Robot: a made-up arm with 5 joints.
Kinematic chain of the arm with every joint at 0, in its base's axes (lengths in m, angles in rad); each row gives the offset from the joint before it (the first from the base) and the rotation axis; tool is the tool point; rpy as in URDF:
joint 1: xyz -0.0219 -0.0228 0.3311 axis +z
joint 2: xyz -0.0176 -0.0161 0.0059 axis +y
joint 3: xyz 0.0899 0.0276 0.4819 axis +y
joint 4: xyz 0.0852 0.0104 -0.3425 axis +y
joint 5: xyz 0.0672 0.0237 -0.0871 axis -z
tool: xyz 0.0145 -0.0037 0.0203 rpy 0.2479 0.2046 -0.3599
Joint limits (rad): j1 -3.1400..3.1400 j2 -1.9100..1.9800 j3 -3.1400..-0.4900 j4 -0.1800..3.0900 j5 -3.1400..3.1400
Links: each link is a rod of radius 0.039 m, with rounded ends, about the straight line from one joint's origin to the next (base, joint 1, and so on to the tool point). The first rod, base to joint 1, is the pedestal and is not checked.
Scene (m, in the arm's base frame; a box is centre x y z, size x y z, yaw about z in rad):
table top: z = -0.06
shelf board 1: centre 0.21 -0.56 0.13 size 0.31 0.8 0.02 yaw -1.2
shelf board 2: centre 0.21 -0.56 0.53 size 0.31 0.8 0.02 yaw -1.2
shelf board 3: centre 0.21 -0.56 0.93 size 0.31 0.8 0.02 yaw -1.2
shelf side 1: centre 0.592 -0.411 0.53 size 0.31 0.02 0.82 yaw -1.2
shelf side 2: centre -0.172 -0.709 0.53 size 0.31 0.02 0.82 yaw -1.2
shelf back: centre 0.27 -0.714 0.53 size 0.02 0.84 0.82 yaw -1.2
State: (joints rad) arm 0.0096 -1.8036 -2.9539 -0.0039 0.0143
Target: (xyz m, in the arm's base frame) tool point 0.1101 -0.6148 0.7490
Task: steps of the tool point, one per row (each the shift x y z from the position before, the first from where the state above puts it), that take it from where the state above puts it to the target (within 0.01 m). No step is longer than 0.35 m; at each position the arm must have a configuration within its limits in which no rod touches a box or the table.
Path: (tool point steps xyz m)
1: -0.0139 0.1922 0.2815
2: 0.1272 0.1567 0.2796
3: 0.2302 0.0599 0.2328
4: 0.2630 -0.0641 0.1500
5: 0.2210 -0.1689 0.0475
6: 0.1274 -0.2165 -0.0543
7: 0.0239 -0.1919 -0.1355
8: -0.0483 -0.1092 -0.1805
9: 0.0229 -0.0974 0.0208
10: 0.0370 -0.0964 -0.0001
11: 0.0502 -0.0894 -0.0207

